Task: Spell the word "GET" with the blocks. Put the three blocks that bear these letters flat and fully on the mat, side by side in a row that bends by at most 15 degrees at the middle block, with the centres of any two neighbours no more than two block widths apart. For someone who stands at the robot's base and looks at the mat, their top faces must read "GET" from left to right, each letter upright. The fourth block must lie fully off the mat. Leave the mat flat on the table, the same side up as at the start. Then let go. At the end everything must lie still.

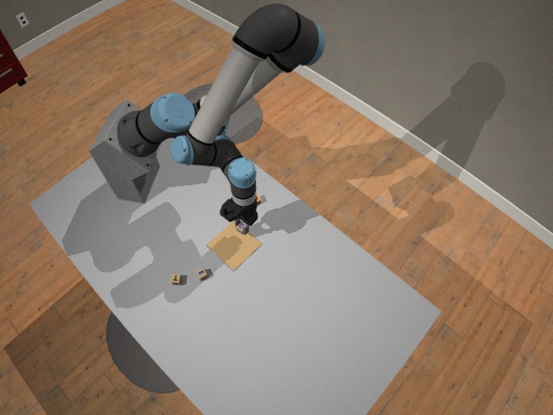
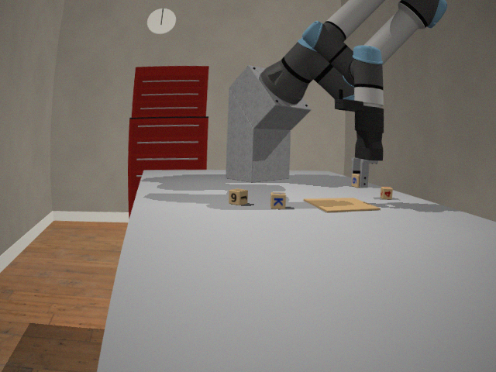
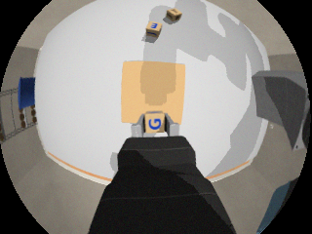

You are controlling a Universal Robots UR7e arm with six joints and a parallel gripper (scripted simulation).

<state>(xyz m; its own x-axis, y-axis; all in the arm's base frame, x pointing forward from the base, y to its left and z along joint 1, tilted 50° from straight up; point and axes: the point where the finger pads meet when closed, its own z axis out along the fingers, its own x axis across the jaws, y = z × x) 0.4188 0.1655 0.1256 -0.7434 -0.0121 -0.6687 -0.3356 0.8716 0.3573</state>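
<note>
Right now the tan mat is 6 cm below my hand, 4 cm to the right of it and 2 cm ahead of it. Round my hand: E block (19 cm to the right, 8 cm ahead, 5 cm below).
</note>
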